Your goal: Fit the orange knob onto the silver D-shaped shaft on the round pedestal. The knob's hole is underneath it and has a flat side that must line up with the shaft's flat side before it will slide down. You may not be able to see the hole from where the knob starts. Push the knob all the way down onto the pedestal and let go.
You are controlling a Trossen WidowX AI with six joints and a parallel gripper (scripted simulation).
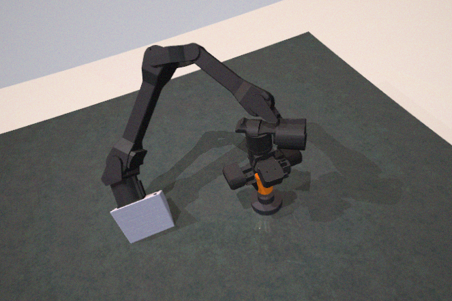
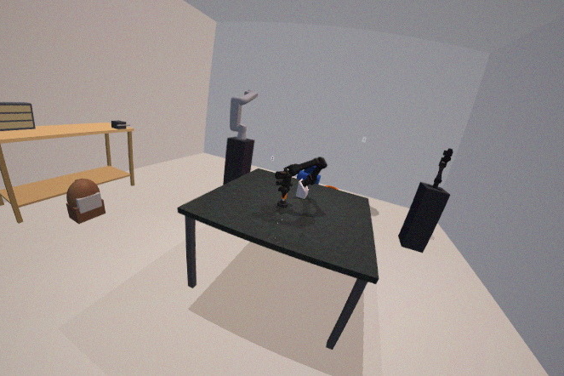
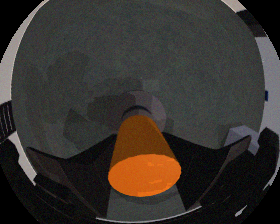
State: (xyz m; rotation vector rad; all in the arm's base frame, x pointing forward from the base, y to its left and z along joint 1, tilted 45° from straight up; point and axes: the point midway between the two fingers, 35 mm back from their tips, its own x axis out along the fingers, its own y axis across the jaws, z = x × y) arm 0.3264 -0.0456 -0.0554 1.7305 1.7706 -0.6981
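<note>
The orange knob is 3 cm above my gripper tip. From my gripper tip the other things lie so: dark round pedestal: 4 cm below.
</note>
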